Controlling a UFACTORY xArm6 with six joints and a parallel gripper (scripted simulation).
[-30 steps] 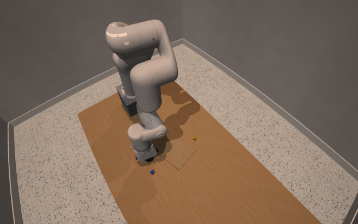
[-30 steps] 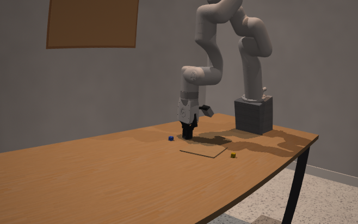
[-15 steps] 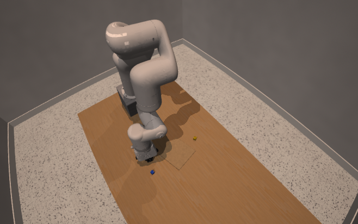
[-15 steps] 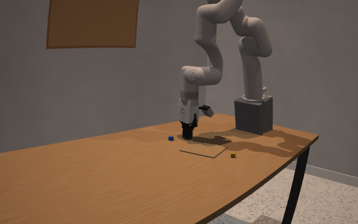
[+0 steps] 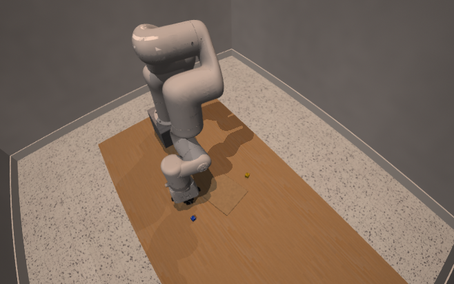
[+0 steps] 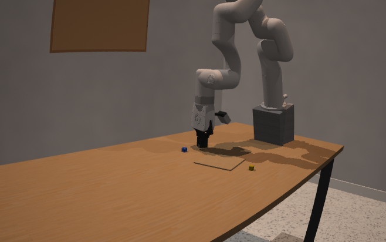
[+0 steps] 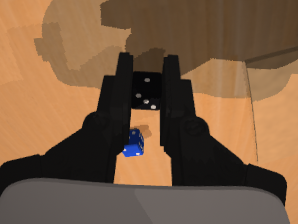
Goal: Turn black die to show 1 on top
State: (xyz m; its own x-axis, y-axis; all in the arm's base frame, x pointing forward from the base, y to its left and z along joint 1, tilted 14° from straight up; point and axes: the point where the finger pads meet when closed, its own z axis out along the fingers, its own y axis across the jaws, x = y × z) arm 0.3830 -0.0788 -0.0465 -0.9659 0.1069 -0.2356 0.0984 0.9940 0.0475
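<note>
The blue die is 8 cm ahead of my hand, 2 cm to the right of it and 2 cm below it. The rest, counted from my hand: yellow die (2 cm ahead, 28 cm to the left, 2 cm below); then tan mat (4 cm ahead, 15 cm to the left, 3 cm below); then black die (1 cm ahead, 1 cm below).
</note>
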